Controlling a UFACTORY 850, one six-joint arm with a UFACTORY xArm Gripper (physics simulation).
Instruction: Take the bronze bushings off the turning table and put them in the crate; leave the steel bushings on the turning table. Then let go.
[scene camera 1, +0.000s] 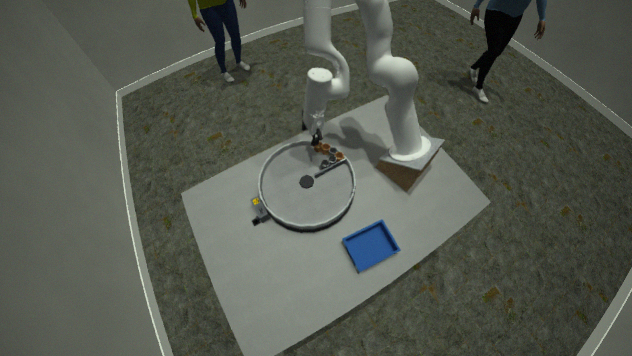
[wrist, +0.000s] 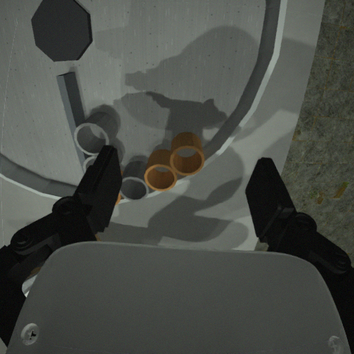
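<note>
My gripper (scene camera 1: 316, 140) (wrist: 185, 168) is open and empty above the rim side of the turning table (scene camera 1: 290, 205) (wrist: 30, 100). In the wrist view, two bronze bushings, one on the right (wrist: 186, 139) and one beside it (wrist: 161, 156), stand upright between the lines of the fingers. A steel bushing (wrist: 137, 167) stands left of them, near the left finger. A third bronze bushing (scene camera 1: 339, 155) (wrist: 118, 199) is mostly hidden by that finger. Another steel bushing (wrist: 104, 121) stands beside the bar, and a third (wrist: 89, 161) is partly hidden. The blue crate (scene camera 1: 370, 247) is empty.
A grey bar (scene camera 1: 330, 168) (wrist: 71, 102) lies across the turning table beside the bushings, and a dark hub (scene camera 1: 306, 181) (wrist: 62, 30) is at its centre. A raised rim surrounds it. A small grey box (scene camera 1: 260, 210) with a yellow label stands at its left. Two people stand beyond the worktop.
</note>
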